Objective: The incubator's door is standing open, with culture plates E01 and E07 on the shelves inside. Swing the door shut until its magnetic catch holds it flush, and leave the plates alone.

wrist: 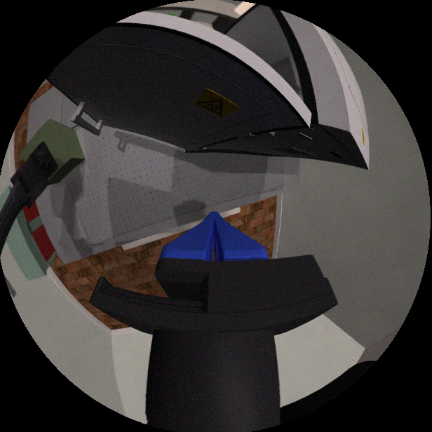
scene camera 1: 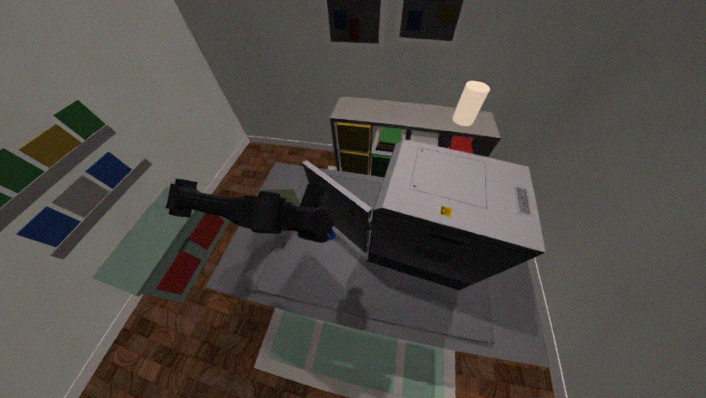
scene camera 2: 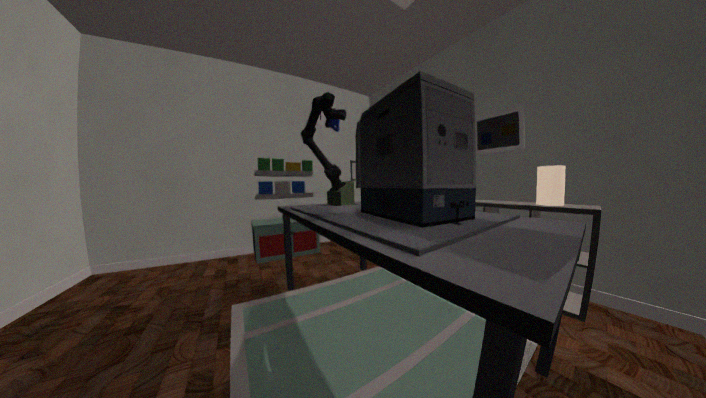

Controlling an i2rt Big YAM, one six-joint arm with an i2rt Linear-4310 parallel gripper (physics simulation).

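Pixels of known places: gripper, fingertip midpoint: [scene camera 1: 334, 236] [scene camera 2: 337, 131]; arm's base, link origin: [scene camera 2: 338, 187].
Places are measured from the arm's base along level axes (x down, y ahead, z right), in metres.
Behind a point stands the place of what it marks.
Note:
The incubator [scene camera 1: 460, 200] @(x -0.407, y 0.763, z 0.216 m) [scene camera 2: 420, 150] @(x -0.125, y 0.938, z 0.376 m) [wrist: 340, 95] stands on the table. Its door [scene camera 1: 357, 227] @(x -0.206, y 0.452, z 0.208 m) [scene camera 2: 358, 155] @(x -0.179, y 0.487, z 0.235 m) [wrist: 165, 85] stands partly open at an angle. The door's dark outer face, with a yellow warning label [wrist: 217, 103], faces my side, and its handle [wrist: 87, 119] shows at the left in the wrist view. My gripper [scene camera 1: 331, 233] @(x -0.328, y 0.382, z 0.300 m) [scene camera 2: 335, 128] @(x -0.328, y 0.382, z 0.300 m) [wrist: 213, 217] is shut and empty, its blue fingertips together, on the outer side of the door. In the wrist view the tips appear apart from the panel. Plates E01 and E07 do not show; the door and housing hide the shelves.
The arm's green base block [scene camera 2: 341, 193] @(x 0.049, y 0.103, z 0.050 m) [wrist: 55, 150] stands on the table [scene camera 2: 500, 260] @(x 0.155, y 1.204, z 0.522 m), beyond the door's free edge. A low shelf unit [scene camera 1: 415, 112] with a glowing lamp [scene camera 1: 471, 103] [scene camera 2: 550, 185] stands behind the incubator. A red-fronted cabinet [scene camera 2: 286, 223] stands by the wall.

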